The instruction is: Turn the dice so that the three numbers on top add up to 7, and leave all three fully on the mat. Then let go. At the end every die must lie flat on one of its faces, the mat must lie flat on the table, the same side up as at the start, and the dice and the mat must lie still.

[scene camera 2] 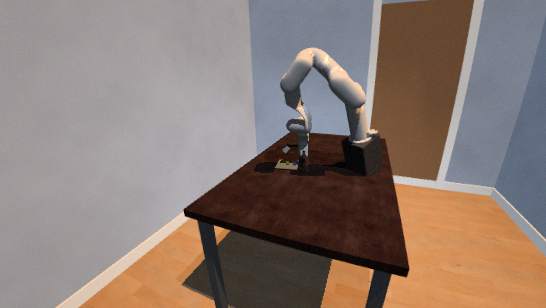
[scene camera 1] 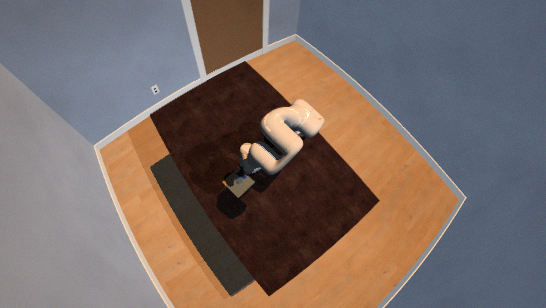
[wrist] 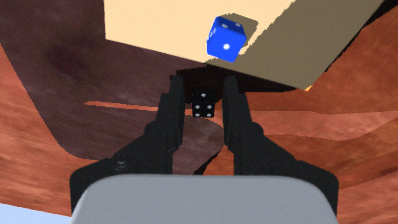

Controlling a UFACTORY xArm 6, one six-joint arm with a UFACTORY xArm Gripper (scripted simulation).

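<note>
There is a blue die (wrist: pixel 226 38) in what my wrist camera gives me, and I see my own gripper (wrist: pixel 203 91) there too.
</note>
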